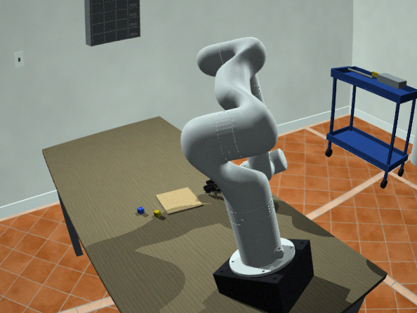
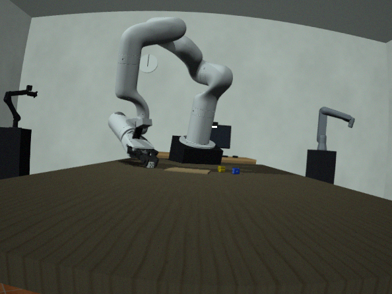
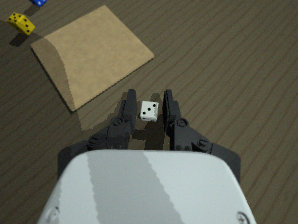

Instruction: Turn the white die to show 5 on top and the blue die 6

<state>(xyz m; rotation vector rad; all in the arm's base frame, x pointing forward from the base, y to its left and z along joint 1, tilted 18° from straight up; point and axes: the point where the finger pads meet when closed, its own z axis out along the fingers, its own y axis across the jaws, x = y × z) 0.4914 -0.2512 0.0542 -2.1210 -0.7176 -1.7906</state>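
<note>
The white die is 20 mm below my hand. From my hand the other things lie so: tan mat 30 mm ahead, 140 mm to the left, 30 mm below; then yellow die 10 mm ahead, 260 mm to the left, 20 mm below; then blue die 60 mm ahead, 290 mm to the left, 20 mm below.
</note>
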